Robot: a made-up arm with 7 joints.
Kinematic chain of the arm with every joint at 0, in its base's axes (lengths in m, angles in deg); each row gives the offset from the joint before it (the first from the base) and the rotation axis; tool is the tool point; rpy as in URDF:
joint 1: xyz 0 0 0.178 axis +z
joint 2: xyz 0 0 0 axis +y
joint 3: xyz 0 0 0.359 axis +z
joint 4: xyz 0.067 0 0 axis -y
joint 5: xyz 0.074 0 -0.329 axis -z
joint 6: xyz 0 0 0 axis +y
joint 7: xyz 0.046 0 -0.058 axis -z
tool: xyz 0 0 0 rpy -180 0 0
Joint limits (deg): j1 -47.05..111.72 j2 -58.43..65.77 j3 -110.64..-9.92 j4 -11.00..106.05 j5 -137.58..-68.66 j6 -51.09..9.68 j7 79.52..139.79
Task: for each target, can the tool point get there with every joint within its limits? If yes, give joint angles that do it. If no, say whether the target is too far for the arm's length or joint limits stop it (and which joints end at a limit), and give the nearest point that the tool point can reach.
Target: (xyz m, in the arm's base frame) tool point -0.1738 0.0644 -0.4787
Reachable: no: joint limits stop it (at a limit: joint 1, joint 2, joint 3) | nearest point -0.0605 0.2184 -0.1160 | short by 0.410 m
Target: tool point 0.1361 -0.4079 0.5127
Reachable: yes | joints 35.73 -38.23 -85.28 74.54 -87.49 -40.80 134.57
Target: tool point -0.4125 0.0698 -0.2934
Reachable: no: joint limits stop it (at a limit: joint 1, joint 2, joint 3) | nearest point -0.0981 0.2207 -0.0887 | short by 0.404 m
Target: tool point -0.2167 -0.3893 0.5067
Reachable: yes | joints -17.58 -15.84 -98.47 73.24 -78.93 -31.78 120.08
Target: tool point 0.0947 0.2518 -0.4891
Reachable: no: joint limits stop it (at a limit: joint 2, joint 3, joint 5, joint 6) | nearest point 0.1088 0.2892 -0.1359 | short by 0.355 m
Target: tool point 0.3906 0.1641 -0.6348
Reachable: no: too far | nearest point 0.3556 0.1494 -0.1373 | short by 0.499 m
